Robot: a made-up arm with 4 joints.
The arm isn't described. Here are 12 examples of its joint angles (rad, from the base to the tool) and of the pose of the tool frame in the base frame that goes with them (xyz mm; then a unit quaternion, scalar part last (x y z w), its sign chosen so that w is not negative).
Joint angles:
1: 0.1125 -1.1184 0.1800 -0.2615
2: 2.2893 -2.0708 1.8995 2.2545
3: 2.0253 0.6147 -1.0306 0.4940
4: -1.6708 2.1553 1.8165 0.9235
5: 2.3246 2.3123 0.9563 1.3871
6: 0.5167 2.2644 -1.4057 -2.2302
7: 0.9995 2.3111 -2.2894 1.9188
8: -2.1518 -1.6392 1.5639 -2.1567
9: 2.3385 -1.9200 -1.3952 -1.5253
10: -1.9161 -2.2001 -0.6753 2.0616
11: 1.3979 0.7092 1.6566 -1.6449
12: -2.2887 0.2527 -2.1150 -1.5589
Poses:
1: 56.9 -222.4 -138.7 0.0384 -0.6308 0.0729 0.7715
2: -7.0 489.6 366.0 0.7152 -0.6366 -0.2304 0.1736
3: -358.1 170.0 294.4 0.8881 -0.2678 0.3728 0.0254
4: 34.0 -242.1 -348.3 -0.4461 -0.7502 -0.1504 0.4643
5: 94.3 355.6 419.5 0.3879 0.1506 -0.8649 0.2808
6: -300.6 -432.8 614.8 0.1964 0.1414 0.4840 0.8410
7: -304.6 90.0 498.3 0.6814 -0.3954 0.0137 0.6158
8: 18.5 -147.1 95.0 -0.1229 0.1604 0.6769 0.7078
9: 291.2 511.6 567.2 0.1395 0.4120 -0.6481 0.6251
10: -23.1 -138.0 -6.2 0.8712 0.1921 -0.2148 0.3974
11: -57.1 107.4 146.5 -0.1719 -0.6712 -0.3247 0.6438
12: -95.9 391.0 -365.9 0.1327 -0.7475 0.0119 0.6507
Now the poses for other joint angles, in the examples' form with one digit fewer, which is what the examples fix.
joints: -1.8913 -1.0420 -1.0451 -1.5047
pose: 284 374 -298 -0.078 -0.578 -0.605 0.543
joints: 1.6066 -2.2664 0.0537 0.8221
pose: 118 -113 392 -0.539 -0.439 0.494 0.521
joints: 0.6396 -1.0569 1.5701 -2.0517
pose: 49 89 242 0.586 -0.777 -0.098 0.206
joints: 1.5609 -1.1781 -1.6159 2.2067
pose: 258 103 335 -0.361 -0.263 -0.749 0.489
